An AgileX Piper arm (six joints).
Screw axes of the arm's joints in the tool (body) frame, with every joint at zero. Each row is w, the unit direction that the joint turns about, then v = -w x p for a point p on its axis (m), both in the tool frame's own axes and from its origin. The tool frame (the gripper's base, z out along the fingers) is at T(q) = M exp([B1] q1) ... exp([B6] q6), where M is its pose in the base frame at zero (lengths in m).
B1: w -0.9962 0 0.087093 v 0.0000 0.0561 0.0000
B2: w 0 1 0 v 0.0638 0.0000 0.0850
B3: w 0 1 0 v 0.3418 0.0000 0.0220
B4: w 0 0 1 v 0.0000 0.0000 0.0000
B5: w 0 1 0 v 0.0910 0.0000 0.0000
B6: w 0 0 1 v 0.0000 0.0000 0.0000
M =
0.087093 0 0.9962 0.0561
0 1 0 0.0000
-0.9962 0 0.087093 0.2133
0 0 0 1
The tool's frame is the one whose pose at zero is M.
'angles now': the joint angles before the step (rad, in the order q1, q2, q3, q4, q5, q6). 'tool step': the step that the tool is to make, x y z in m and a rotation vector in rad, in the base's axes. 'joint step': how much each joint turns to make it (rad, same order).
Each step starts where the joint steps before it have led.
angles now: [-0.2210, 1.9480, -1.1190, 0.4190, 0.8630, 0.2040]
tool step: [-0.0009, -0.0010, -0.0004, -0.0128, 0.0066, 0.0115]
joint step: [0.0001, 0.0000, 0.0001, -0.0200, 0.0028, 0.0031]
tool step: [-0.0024, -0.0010, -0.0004, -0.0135, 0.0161, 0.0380]
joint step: [-0.0001, -0.0001, 0.0000, -0.0291, 0.0182, -0.0140]
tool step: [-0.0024, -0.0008, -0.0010, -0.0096, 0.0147, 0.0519]
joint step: [-0.0001, 0.0021, 0.0000, -0.0249, 0.0199, -0.0313]
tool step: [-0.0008, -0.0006, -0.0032, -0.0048, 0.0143, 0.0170]
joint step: [0.0000, 0.0092, -0.0002, -0.0131, 0.0061, -0.0069]
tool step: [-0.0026, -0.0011, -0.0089, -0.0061, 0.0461, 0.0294]
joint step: [0.0000, 0.0258, 0.0003, -0.0288, 0.0198, -0.0051]
